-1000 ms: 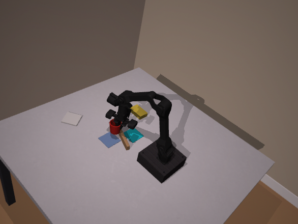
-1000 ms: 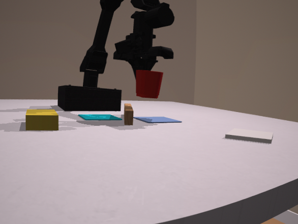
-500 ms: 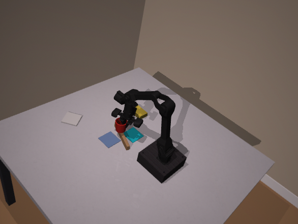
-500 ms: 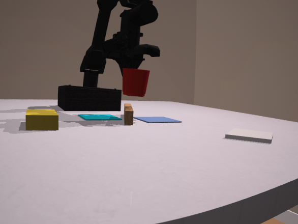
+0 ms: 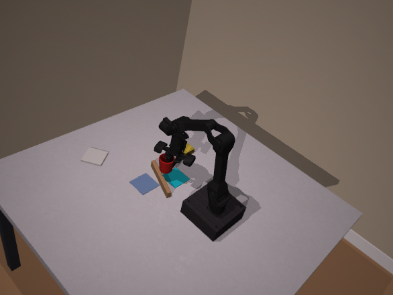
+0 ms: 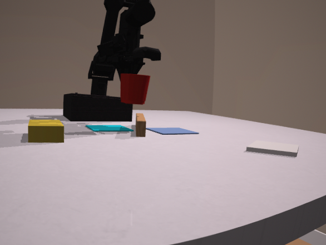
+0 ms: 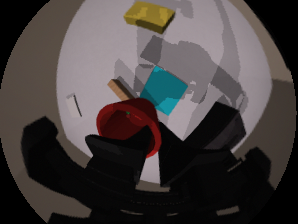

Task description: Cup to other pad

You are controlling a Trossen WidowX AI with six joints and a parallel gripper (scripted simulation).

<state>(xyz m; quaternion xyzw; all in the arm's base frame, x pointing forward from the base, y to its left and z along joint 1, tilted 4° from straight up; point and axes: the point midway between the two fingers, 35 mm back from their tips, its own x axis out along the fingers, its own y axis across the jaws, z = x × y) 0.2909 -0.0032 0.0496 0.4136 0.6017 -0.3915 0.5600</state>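
My gripper tip is now 3 cm short of the wooden bar, 3 cm to the right of it and 9 cm above it. The rest, counted from my gripper tip: yellow block 13 cm ahead, 22 cm to the right, 9 cm below; red cup 3 cm ahead, 1 cm to the left; white slab 34 cm ahead, 19 cm to the left, 10 cm below.
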